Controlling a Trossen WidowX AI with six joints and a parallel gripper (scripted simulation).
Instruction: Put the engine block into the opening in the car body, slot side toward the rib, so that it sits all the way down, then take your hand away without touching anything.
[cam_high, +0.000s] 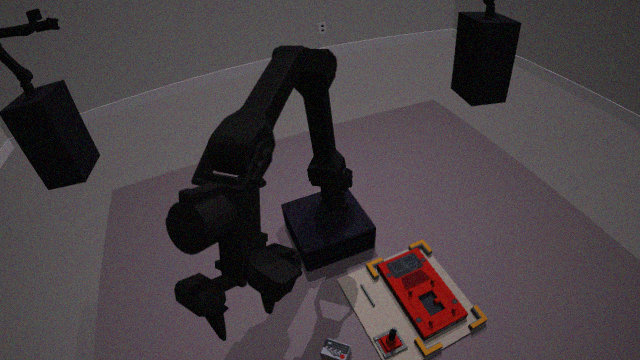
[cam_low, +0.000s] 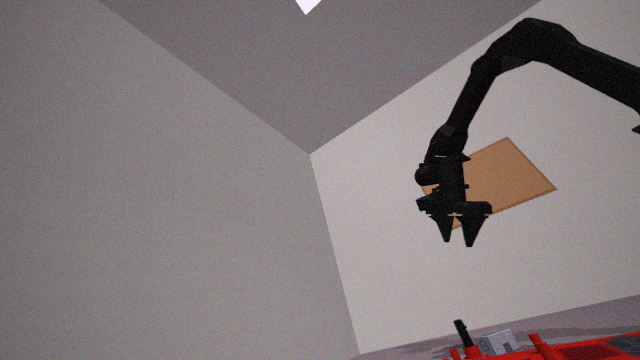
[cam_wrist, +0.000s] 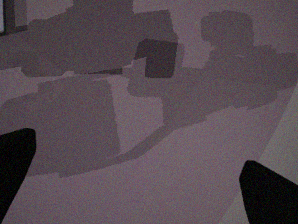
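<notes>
Right now my gripper tip is 190 mm above the engine block, 130 mm to the right of it and 10 mm past it.
</notes>
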